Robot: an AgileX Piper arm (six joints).
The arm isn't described. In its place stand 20 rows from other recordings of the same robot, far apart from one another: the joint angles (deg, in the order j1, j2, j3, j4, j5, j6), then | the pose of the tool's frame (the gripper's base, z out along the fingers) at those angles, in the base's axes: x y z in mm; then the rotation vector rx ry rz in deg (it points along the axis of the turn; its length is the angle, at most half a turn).
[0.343, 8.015, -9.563, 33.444, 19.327, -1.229] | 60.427 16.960 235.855 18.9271 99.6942 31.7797
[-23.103, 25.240, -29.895, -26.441, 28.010, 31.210] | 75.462 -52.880 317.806 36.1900 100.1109 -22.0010
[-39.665, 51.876, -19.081, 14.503, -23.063, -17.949] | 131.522 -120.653 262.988 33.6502 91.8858 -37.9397
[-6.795, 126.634, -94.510, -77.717, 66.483, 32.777] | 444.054 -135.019 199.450 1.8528 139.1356 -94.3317
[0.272, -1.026, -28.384, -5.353, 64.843, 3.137] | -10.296 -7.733 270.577 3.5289 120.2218 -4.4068
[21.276, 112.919, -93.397, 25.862, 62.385, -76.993] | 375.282 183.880 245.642 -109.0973 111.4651 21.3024
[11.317, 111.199, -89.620, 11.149, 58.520, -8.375] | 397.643 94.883 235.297 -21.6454 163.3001 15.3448
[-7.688, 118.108, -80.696, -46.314, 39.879, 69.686] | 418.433 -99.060 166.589 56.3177 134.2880 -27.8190
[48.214, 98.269, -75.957, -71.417, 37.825, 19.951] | 298.044 254.126 304.896 -71.8426 94.0712 -36.6306
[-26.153, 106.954, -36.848, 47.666, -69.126, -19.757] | 250.878 -193.215 158.349 55.2503 81.3968 -54.2341
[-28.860, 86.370, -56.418, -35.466, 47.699, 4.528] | 234.846 -174.018 245.877 18.5883 162.1984 -47.4772
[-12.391, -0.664, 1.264, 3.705, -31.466, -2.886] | 37.680 -11.421 252.695 7.7688 53.7671 -12.1104
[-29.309, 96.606, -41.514, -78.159, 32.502, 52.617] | 229.545 -183.744 155.523 20.6623 153.3945 -59.2148
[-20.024, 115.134, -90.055, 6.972, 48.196, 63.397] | 408.526 -140.121 212.740 110.8664 116.6766 19.3575
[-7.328, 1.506, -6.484, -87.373, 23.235, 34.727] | 39.565 -41.246 246.972 -13.8166 86.6580 -64.8231
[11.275, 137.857, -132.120, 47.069, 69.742, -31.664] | 494.871 162.397 244.045 -41.6214 137.2894 56.8018
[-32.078, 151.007, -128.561, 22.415, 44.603, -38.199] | 483.737 -274.433 96.103 7.7017 146.1813 -0.1071
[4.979, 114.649, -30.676, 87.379, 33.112, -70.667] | 229.547 69.845 46.394 12.4881 168.9556 51.9655
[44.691, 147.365, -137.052, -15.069, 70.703, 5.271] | 394.341 358.701 156.067 -58.5189 149.8078 -10.6480
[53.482, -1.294, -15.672, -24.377, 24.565, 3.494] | 30.861 15.440 268.394 -47.3918 77.9226 19.2061
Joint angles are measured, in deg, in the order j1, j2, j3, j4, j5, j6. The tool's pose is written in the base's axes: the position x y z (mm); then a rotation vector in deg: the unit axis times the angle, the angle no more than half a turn. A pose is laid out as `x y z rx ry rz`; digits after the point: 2 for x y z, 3 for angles.
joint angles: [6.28 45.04 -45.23 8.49 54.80 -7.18]
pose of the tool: 132.39 25.61 326.17 -13.488 138.632 10.235
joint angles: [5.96 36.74 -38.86 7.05 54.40 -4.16]
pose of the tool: 103.04 19.89 309.45 -9.872 136.795 9.633
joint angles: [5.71 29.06 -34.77 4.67 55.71 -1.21]
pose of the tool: 77.50 13.90 298.00 -6.934 134.857 8.025
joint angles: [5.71 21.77 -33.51 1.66 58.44 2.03]
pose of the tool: 53.30 7.59 296.35 -3.962 131.749 6.059
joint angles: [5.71 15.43 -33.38 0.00 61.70 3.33]
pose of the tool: 31.20 3.12 296.40 -2.676 128.805 4.870
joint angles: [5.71 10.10 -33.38 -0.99 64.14 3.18]
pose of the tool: 12.98 -0.12 295.39 -2.754 125.869 3.769
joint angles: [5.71 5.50 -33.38 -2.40 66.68 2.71]
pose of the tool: -2.80 -3.80 292.52 -2.995 123.732 1.930
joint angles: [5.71 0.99 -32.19 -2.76 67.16 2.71]
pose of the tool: -13.87 -5.45 285.57 -2.776 120.882 1.710
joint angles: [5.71 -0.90 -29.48 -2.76 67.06 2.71]
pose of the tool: -13.40 -5.39 272.55 -2.821 121.600 1.655
